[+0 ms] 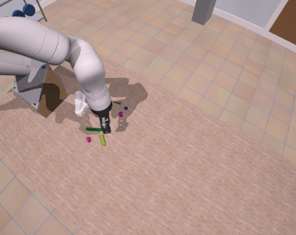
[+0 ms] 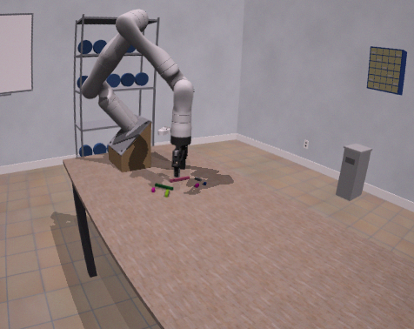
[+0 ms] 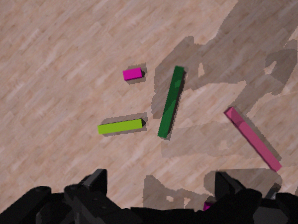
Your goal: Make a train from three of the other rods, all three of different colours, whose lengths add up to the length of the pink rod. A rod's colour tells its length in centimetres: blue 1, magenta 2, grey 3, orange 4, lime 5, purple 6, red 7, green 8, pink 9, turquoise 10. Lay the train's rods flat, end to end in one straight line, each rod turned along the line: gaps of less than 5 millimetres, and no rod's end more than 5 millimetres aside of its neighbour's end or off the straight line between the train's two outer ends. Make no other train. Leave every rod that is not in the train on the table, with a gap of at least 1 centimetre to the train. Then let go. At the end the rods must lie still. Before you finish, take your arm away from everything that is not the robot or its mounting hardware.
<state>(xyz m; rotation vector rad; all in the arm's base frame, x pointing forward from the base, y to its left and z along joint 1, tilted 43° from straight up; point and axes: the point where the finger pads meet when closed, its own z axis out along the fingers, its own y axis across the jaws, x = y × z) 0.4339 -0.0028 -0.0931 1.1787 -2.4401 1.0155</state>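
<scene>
Right now my hand is 120 mm to the right of the blue rod, 80 mm above it and 10 mm past it. From my hand the other things lie so: green rod 80 mm below, 50 mm behind, 40 mm to the right; then lime rod 80 mm below, 60 mm to the right, 10 mm ahead; then pink rod 100 mm behind, 80 mm below, 50 mm to the left.
</scene>
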